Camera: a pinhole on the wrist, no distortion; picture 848 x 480 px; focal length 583.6 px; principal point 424.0 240.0 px. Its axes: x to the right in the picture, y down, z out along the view. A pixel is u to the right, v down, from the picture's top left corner.
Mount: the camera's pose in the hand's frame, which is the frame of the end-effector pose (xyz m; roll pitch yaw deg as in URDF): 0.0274 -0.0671 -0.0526 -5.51 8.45 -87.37
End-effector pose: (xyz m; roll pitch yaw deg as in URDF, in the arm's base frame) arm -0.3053 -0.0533 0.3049 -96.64 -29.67 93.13
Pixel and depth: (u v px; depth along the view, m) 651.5 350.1 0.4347
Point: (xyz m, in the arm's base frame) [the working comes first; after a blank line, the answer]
In the camera's frame: 0.1695 0.0820 0.4347

-0.6797 -0.0573 0.6016
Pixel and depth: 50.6 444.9 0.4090
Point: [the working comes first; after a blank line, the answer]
In the camera's frame: -0.2617 0.1436 0.4090

-0.6752 0.1921 0.2437
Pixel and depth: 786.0 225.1 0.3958
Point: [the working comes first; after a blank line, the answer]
In the camera's frame: 0.2455 -0.0101 0.3958

-0.6415 -0.1746 0.6250
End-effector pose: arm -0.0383 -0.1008 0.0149 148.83 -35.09 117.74
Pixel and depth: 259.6 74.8 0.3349
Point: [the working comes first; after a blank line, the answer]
In the camera's frame: -0.0943 -0.0948 0.3349

0.0202 0.0718 -0.2277
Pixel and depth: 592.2 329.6 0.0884
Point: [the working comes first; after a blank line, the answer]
In the camera's frame: 0.0255 0.0136 0.0884

-0.1442 -0.0579 -0.0203
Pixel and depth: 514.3 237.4 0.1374
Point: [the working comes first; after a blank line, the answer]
In the camera's frame: 0.0213 -0.0006 0.1374

-0.1324 -0.0312 -0.0624
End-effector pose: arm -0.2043 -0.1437 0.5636 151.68 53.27 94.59
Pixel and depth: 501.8 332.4 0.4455
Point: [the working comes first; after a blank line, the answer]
In the camera's frame: 0.0594 0.0705 0.4455

-0.1716 -0.3863 0.1992
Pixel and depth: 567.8 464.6 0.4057
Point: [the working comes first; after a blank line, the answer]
In the camera's frame: 0.1000 0.1561 0.4057

-0.2286 -0.3147 0.1525
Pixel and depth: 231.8 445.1 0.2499
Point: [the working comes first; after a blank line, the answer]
In the camera's frame: -0.0823 0.0878 0.2499

-0.1200 -0.2006 0.3458
